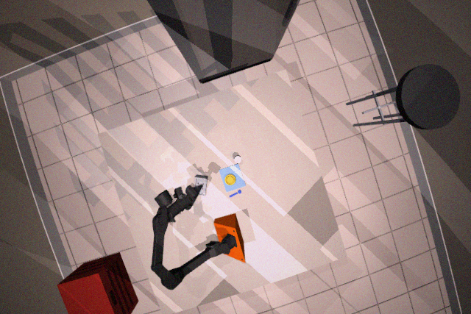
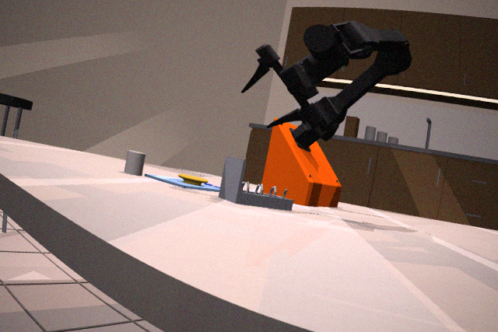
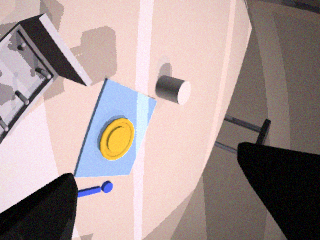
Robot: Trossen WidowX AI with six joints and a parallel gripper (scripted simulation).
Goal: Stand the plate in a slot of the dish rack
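Right now the yellow plate is 2 cm behind my gripper tip, 16 cm to the right of it and 16 cm below it. From my gripper tip the other things lie so: blue spoon 11 cm behind, 18 cm to the right, 18 cm below; light blue mat 1 cm behind, 17 cm to the right, 18 cm below; grey dish rack 2 cm behind, 3 cm to the left, 16 cm below.
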